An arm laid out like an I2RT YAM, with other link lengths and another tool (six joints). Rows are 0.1 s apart.
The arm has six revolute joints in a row. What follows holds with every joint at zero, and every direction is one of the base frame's.
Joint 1 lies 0.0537 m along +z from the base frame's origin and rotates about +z.
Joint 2 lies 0.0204 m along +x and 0.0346 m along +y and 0.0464 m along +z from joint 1 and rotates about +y.
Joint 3 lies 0.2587 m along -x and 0.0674 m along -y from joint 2 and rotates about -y.
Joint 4 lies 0.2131 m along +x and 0.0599 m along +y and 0.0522 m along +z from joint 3 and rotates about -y.
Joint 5 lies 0.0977 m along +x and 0.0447 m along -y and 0.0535 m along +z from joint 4 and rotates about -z.
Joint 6 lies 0.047 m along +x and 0.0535 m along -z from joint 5 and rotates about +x.
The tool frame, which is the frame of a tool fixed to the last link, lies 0.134 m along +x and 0.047 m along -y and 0.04 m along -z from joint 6; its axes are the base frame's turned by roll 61.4, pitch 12.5 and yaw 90 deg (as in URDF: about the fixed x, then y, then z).
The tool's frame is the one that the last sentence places.
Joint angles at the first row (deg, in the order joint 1, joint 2, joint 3, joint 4, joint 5, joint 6):
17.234 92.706 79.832 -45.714 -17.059 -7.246
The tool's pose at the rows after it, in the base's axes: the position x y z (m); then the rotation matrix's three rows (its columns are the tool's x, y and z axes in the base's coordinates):
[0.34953 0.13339 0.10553], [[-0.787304 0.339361 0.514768], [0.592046 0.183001 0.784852], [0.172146 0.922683 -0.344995]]
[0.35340 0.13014 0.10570], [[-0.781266 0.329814 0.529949], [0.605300 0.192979 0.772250], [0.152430 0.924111 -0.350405]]
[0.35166 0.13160 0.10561], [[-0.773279 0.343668 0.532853], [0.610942 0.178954 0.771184], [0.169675 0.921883 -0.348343]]
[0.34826 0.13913 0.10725], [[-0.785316 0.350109 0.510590], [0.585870 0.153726 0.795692], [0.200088 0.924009 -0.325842]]
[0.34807 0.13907 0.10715], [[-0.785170 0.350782 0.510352], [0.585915 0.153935 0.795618], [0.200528 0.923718 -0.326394]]
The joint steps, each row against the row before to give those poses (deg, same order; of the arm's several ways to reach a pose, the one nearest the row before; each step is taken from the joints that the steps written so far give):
0.000 0.021 0.001 0.021 -12.196 -3.977
0.000 0.024 0.000 0.526 1.333 0.108
0.001 -0.001 -0.001 -0.022 -0.437 1.050
0.000 0.000 0.001 0.000 -2.557 0.001
0.000 -0.001 -0.003 -0.042 0.000 -0.001

